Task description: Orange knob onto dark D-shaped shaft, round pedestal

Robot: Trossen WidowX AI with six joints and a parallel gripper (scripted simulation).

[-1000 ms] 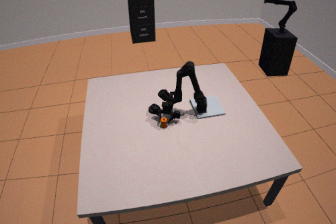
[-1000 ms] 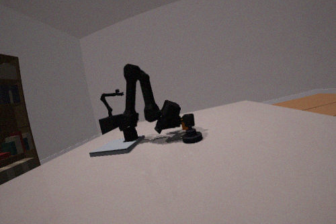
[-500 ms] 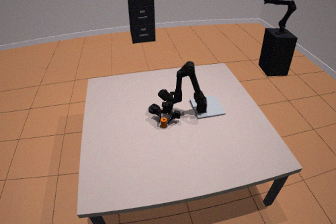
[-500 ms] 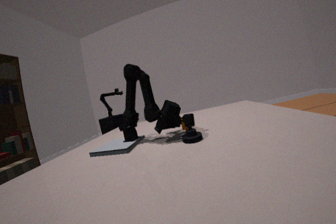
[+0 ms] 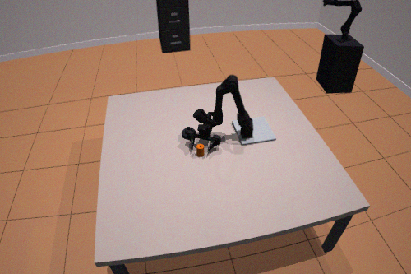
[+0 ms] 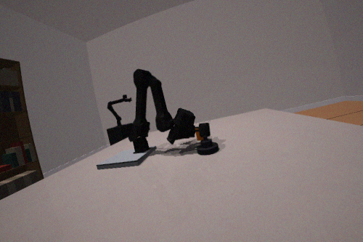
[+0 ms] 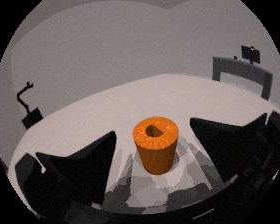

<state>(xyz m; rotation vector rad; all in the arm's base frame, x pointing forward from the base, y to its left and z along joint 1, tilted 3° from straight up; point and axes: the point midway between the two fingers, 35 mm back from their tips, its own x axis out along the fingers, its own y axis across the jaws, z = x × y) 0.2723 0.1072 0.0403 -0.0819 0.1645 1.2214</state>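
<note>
Now: gripper tip 1 cm past the orange knob, 1 cm to the left of it and 2 cm above it. Round my gripper tip: round pedestal: 5 cm ahead, 19 cm to the right, 2 cm below.
</note>
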